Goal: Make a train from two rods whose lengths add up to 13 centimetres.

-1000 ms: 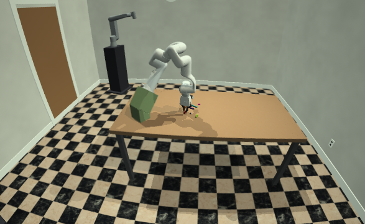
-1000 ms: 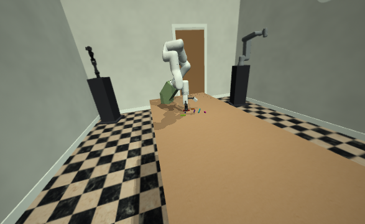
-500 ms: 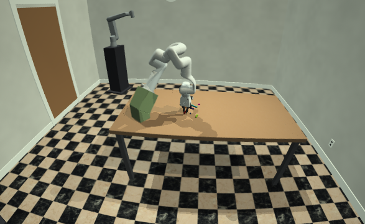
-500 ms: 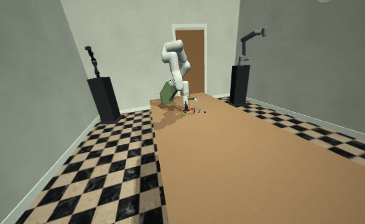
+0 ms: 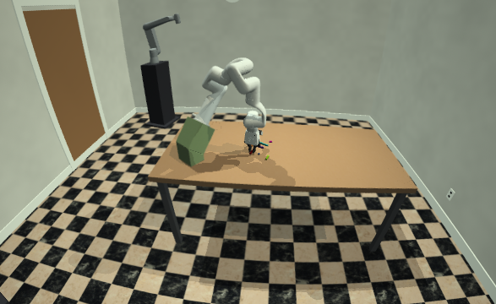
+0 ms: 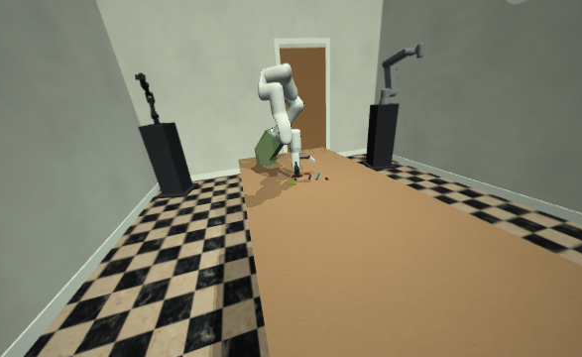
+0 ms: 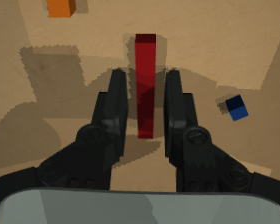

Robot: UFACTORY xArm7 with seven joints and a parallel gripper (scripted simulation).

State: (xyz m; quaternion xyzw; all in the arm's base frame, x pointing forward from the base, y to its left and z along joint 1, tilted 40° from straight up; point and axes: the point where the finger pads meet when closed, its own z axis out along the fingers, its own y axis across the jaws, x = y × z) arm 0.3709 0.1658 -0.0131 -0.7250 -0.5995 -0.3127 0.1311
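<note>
The red rod lies 20 mm below my hand. Also, from my hand: orange rod 70 mm to the left, 30 mm behind, 20 mm below; small blue rod 60 mm ahead, 20 mm to the right, 20 mm below; purple rod 80 mm to the left, 30 mm ahead, 20 mm below.
</note>
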